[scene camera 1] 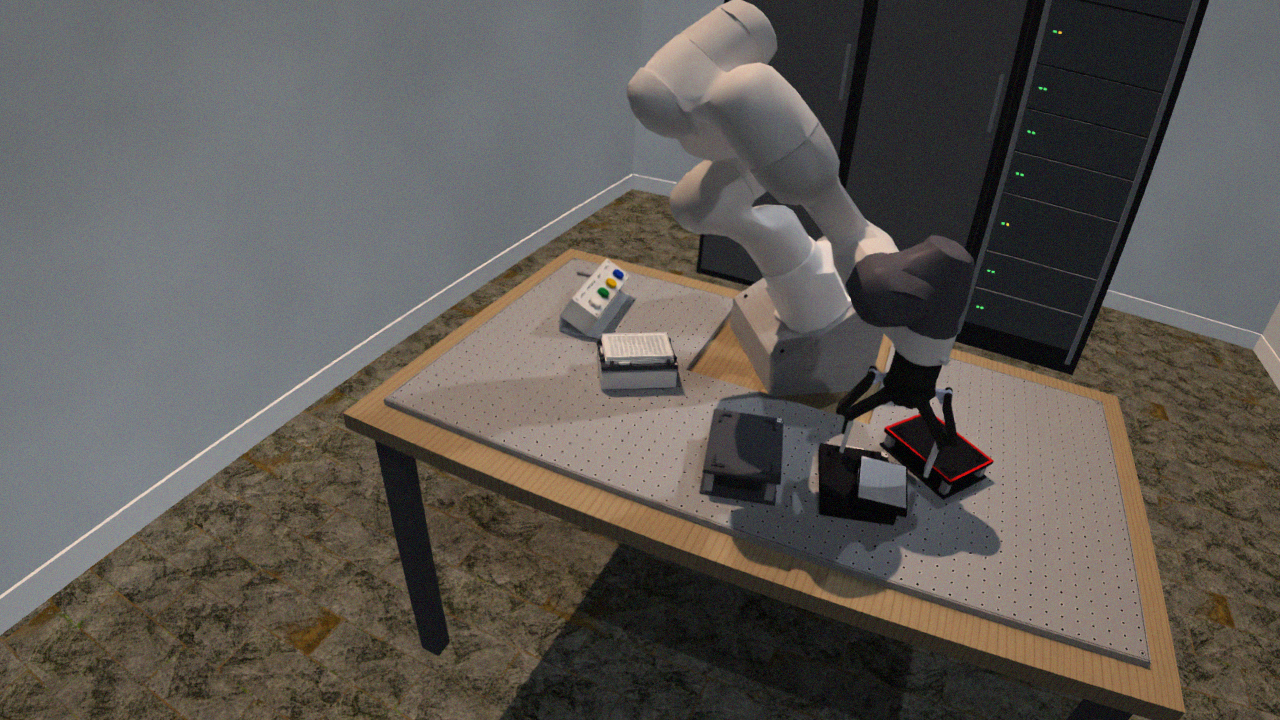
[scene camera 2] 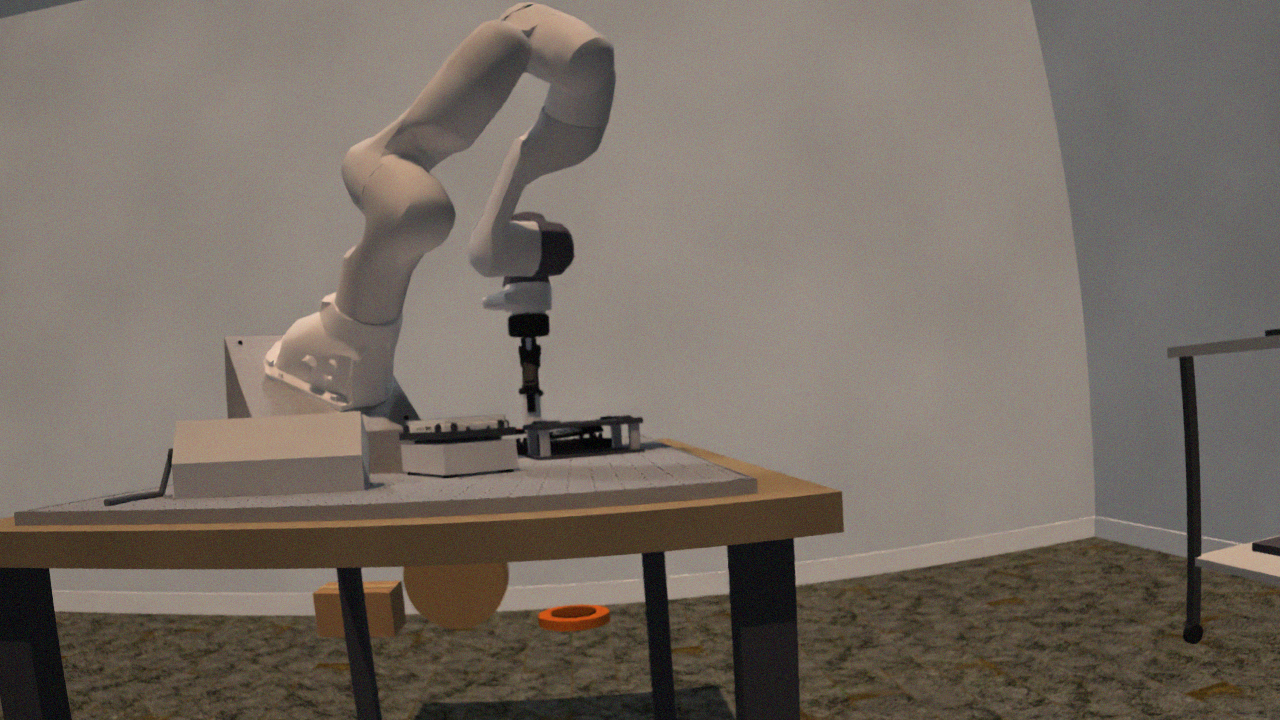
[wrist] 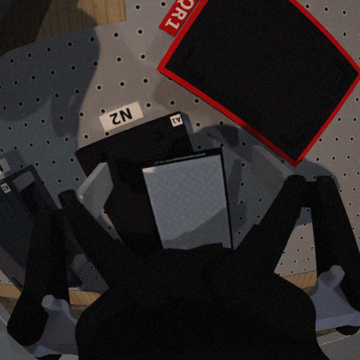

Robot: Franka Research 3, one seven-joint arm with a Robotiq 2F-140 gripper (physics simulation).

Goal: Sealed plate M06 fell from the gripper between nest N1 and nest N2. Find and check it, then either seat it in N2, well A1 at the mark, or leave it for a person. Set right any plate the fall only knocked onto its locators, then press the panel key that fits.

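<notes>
A plate with a pale top (scene camera 1: pixel 882 481) (wrist: pixel 190 200) lies over the right part of nest N2 (scene camera 1: pixel 837 488) (wrist: pixel 97 150), offset and turned a little from it. The print on its edge is too small to read. N2's A1 mark (wrist: pixel 176 120) shows in the wrist view. Dark nest N1 (scene camera 1: pixel 744 447) (wrist: pixel 22 215) stands to the left. My gripper (scene camera 1: pixel 886 450) (wrist: pixel 180 166) (scene camera 2: pixel 531 413) is wide open and empty, pointing down low above N2. Its fingers are on either side of the pale plate, apart from it. The key panel (scene camera 1: pixel 597 300) (scene camera 2: pixel 268 452) stands at the far left.
The red-rimmed tray QR1 (scene camera 1: pixel 957 472) (wrist: pixel 227 112) stands right beside N2, close to my right finger. A white device (scene camera 1: pixel 638 377) (scene camera 2: pixel 459 454) with a pale plate (scene camera 1: pixel 637 345) on top stands between the panel and N1. A wooden edge (scene camera 1: pixel 760 562) borders the perforated board (scene camera 1: pixel 501 420).
</notes>
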